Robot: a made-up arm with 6 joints.
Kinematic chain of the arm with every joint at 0, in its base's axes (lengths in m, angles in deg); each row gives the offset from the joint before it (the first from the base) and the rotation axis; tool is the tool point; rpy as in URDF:
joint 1: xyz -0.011 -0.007 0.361 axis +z
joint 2: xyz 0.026 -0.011 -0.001 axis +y
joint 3: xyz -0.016 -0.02 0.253 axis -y
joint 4: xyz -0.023 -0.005 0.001 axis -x
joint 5: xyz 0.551 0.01 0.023 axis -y
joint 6: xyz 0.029 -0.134 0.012 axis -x
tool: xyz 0.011 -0.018 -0.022 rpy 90 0 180
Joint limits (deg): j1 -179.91..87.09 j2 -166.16..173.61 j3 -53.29..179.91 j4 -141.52..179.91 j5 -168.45..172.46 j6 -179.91..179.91
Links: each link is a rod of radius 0.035 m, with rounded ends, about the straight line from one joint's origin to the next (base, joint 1, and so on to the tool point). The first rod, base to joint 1, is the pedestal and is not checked.
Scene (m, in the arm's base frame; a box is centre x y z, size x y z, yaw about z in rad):
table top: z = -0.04
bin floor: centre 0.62 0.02 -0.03 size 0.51 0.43 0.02 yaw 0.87
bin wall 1: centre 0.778 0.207 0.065 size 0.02 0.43 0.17 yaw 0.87
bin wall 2: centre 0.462 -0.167 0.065 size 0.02 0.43 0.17 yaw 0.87
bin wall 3: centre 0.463 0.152 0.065 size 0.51 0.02 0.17 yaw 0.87
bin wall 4: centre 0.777 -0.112 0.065 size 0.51 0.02 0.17 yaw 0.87
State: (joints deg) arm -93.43 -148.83 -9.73 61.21 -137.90 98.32
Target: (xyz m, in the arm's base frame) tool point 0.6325 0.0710 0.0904
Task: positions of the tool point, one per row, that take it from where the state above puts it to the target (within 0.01 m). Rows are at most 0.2 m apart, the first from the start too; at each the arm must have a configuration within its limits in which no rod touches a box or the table.
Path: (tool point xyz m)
1: -0.0259 0.5922 0.4609
2: 0.0600 0.6016 0.5401
3: 0.1424 0.5854 0.6251
4: 0.2128 0.5448 0.7130
5: 0.2635 0.4847 0.8005
6: 0.4090 0.5004 0.7014
7: 0.5347 0.4687 0.5809
8: 0.6263 0.3968 0.4491
9: 0.6742 0.2969 0.3172
10: 0.6752 0.1834 0.1949
11: 0.6325 0.0710 0.0904

